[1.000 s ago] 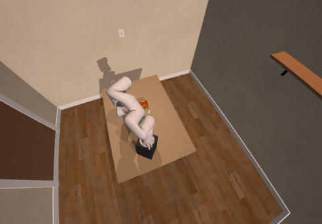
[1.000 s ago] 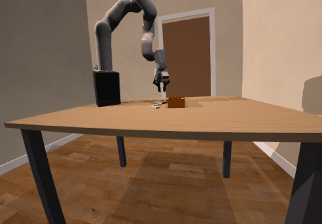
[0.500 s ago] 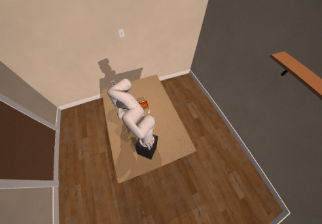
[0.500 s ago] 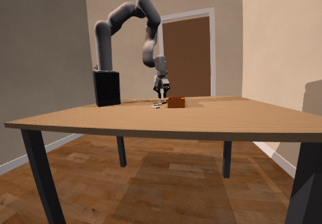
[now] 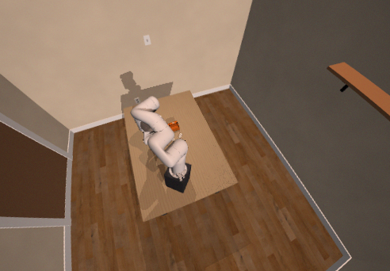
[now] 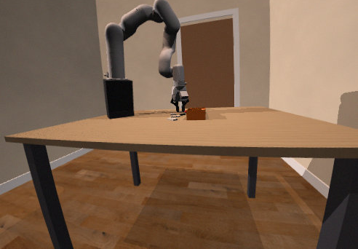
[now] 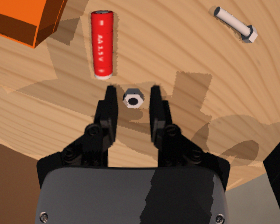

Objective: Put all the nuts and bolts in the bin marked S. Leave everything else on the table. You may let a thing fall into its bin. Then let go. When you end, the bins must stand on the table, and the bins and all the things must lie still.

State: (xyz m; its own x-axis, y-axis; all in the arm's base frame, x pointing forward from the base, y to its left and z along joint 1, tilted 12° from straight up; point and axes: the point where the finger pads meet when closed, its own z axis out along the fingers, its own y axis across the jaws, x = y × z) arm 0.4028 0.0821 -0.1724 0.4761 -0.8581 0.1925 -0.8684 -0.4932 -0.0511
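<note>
Now: hand 2 cm above the grey nut. From my hand the other things lie so: grey metal bolt 10 cm to the right, 3 cm behind, 2 cm below; red cylinder 4 cm to the right, 4 cm ahead, 2 cm below; dark cylinder 12 cm to the right, 3 cm ahead, 2 cm below.
</note>
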